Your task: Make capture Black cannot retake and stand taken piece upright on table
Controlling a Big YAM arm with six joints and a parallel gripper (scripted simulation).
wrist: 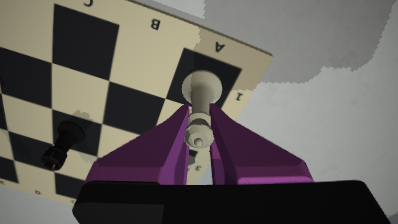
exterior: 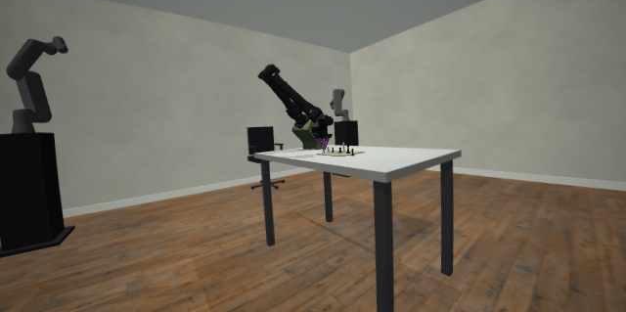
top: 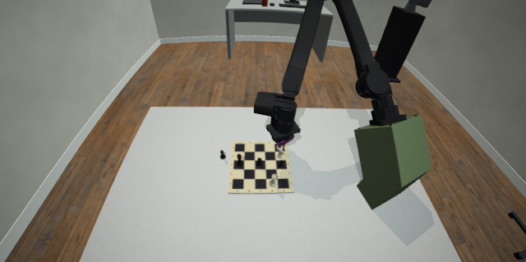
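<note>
The black pawn is 80 mm ahead of my hand, 70 mm to the left of it and 20 mm below it. Also, from my hand: white chess piece (right at my hand); white piece (30 mm ahead, 150 mm to the left); chessboard (70 mm ahead, 70 mm to the left, 30 mm below).
</note>
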